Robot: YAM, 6 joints.
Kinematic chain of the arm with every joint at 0, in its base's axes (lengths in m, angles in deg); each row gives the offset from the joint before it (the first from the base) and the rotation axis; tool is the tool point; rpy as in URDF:
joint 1: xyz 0 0 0.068 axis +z
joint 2: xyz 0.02 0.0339 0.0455 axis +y
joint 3: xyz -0.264 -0.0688 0 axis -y
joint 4: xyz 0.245 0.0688 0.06 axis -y
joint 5: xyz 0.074 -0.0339 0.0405 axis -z
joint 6: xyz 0.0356 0 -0.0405 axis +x
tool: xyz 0 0 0 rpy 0 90 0
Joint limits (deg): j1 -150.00..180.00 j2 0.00..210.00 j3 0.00..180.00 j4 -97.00..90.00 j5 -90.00..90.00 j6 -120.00..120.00
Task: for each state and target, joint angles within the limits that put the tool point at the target. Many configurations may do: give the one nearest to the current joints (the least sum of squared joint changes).
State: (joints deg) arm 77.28 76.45 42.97 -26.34 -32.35 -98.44
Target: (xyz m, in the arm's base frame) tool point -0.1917 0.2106 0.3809
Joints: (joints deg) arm 128.01 72.27 69.75 -16.38 -36.84 -98.44
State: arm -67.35 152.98 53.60 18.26 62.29 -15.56
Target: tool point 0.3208 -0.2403 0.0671
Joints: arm -32.29 126.37 61.45 20.97 63.25 -15.56
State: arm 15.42 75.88 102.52 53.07 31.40 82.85
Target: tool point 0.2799 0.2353 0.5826
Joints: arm 42.32 105.55 121.04 43.73 23.96 82.85
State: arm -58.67 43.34 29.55 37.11 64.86 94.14
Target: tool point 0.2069 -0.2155 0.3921
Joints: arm -40.44 76.53 59.86 38.42 56.80 94.14
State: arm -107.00 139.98 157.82 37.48 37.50 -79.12
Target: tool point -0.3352 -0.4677 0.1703
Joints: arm -123.06 146.22 112.39 31.85 46.41 -79.12
